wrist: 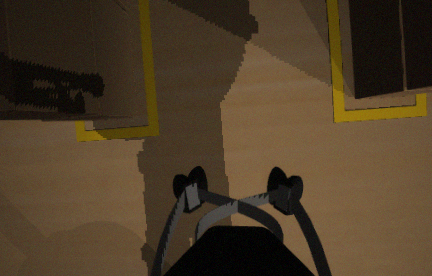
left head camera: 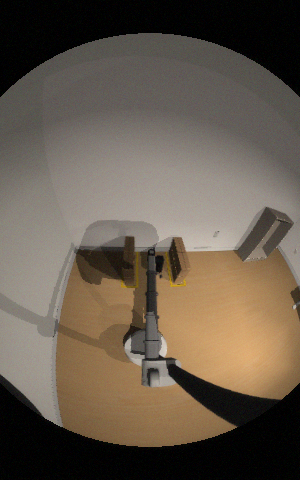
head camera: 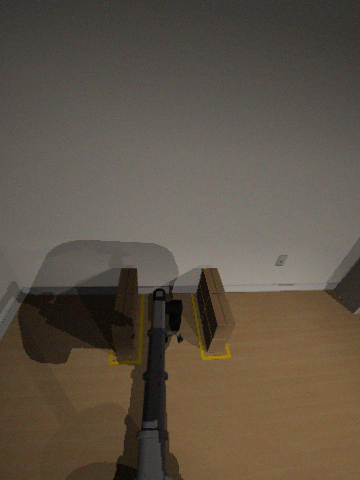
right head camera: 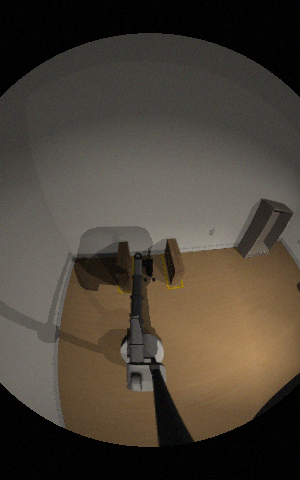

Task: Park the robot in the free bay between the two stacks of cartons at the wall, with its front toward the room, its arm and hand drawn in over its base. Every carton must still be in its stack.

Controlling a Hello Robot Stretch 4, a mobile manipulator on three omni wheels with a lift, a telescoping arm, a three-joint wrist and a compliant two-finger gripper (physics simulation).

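Places are measured from the robot's base along level axes (x ahead, y left, z up), in metres.
Pixels of known places: gripper, fingertip midpoint: [wrist: 236, 181] [head camera: 172, 341] [right head camera: 149, 280].
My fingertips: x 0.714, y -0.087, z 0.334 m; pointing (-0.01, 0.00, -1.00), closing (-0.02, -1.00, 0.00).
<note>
Behind a point stands the place of what it marks.
The left carton stack [head camera: 127, 305] @[x 0.950, y 0.203, z 0.333 m] [left head camera: 129, 260] @[x 0.907, y 0.202, z 0.333 m] [right head camera: 123, 265] @[x 0.907, y 0.193, z 0.333 m] [wrist: 50, 30] @[x 0.903, y 0.161, z 0.263 m] stands upright at the wall, partly in shadow. The right carton stack [head camera: 222, 312] @[x 0.914, y -0.422, z 0.332 m] [left head camera: 181, 260] @[x 0.937, y -0.396, z 0.333 m] [right head camera: 176, 262] @[x 0.930, y -0.406, z 0.333 m] [wrist: 380, 45] stands upright there too. The bay lies between them. My arm [head camera: 156, 370] @[x 0.397, y -0.003, z 0.753 m] [left head camera: 151, 295] @[x 0.364, y -0.001, z 0.756 m] [right head camera: 137, 295] @[x 0.386, y -0.009, z 0.766 m] is extended from the white base [left head camera: 131, 354] @[x -0.076, y 0.130, z 0.187 m] [right head camera: 128, 354] @[x -0.032, y 0.122, z 0.186 m] toward the wall. My gripper [head camera: 174, 338] @[x 0.714, y -0.087, z 0.334 m] [wrist: 236, 181] @[x 0.714, y -0.087, z 0.334 m] is open and empty. In the wrist view it is outside the bay mouth, between the lines of the stacks, touching neither. The stacks' far ends are cut off there.
Yellow floor tape [head camera: 217, 357] [wrist: 151, 85] outlines the stacks' places. The wall [head camera: 175, 150] @[x 1.360, y -0.050, z 1.212 m] is behind them, with an outlet [head camera: 281, 260] @[x 1.413, y -1.036, z 0.373 m] to the right. A grey cabinet [left head camera: 257, 232] @[x 1.301, y -1.791, z 0.588 m] [right head camera: 252, 230] @[x 1.317, y -1.789, z 0.486 m] stands farther right. A side wall [left head camera: 30, 280] @[x 0.365, y 1.089, z 0.623 m] is at the left.
</note>
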